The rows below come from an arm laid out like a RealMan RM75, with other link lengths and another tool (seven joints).
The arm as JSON. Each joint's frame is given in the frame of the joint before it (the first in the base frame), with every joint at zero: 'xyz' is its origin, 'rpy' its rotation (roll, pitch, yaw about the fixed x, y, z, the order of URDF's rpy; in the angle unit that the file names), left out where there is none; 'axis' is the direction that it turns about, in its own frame. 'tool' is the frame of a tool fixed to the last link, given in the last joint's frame.
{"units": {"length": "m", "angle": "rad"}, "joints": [
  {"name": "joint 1", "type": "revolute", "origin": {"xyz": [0.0, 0.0, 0.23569]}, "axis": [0.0, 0.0, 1.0]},
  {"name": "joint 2", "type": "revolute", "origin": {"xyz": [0.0, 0.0, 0.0]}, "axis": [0.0, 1.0, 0.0]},
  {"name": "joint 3", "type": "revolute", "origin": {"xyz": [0.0, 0.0, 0.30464]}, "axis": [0.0, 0.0, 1.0]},
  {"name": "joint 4", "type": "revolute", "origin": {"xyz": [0.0, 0.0, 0.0]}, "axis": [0.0, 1.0, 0.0]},
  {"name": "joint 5", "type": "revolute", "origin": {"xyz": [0.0, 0.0, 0.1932]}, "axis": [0.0, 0.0, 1.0]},
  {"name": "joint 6", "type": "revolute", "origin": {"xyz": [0.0, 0.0, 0.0]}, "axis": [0.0, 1.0, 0.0]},
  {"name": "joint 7", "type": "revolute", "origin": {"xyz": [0.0, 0.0, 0.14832]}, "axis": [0.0, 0.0, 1.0]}
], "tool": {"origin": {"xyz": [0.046, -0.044, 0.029], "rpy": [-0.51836, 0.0, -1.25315]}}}
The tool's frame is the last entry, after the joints.
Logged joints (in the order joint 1, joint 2, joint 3, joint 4, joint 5, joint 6, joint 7), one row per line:
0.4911 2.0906 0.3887 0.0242 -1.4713 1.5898 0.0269
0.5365 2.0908 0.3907 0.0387 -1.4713 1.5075 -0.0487
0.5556 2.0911 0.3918 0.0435 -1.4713 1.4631 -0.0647
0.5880 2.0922 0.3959 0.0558 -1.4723 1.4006 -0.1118
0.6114 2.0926 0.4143 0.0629 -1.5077 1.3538 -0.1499
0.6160 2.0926 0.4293 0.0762 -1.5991 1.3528 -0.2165
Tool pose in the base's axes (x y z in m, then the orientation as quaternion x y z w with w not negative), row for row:
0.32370 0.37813 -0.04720 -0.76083 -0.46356 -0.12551 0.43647
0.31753 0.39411 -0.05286 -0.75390 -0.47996 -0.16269 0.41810
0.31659 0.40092 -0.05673 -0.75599 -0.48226 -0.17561 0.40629
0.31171 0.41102 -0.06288 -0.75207 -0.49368 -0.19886 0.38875
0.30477 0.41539 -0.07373 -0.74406 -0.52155 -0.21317 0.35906
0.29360 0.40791 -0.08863 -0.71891 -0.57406 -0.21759 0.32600
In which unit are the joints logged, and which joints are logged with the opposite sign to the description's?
The joints are logged in radians. Opposite sign: joint 3, joint 6.
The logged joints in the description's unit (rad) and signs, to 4 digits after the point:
0.4911 2.0906 -0.3887 0.0242 -1.4713 -1.5898 0.0269
0.5365 2.0908 -0.3907 0.0387 -1.4713 -1.5075 -0.0487
0.5556 2.0911 -0.3918 0.0435 -1.4713 -1.4631 -0.0647
0.5880 2.0922 -0.3959 0.0558 -1.4723 -1.4006 -0.1118
0.6114 2.0926 -0.4143 0.0629 -1.5077 -1.3538 -0.1499
0.6160 2.0926 -0.4293 0.0762 -1.5991 -1.3528 -0.2165

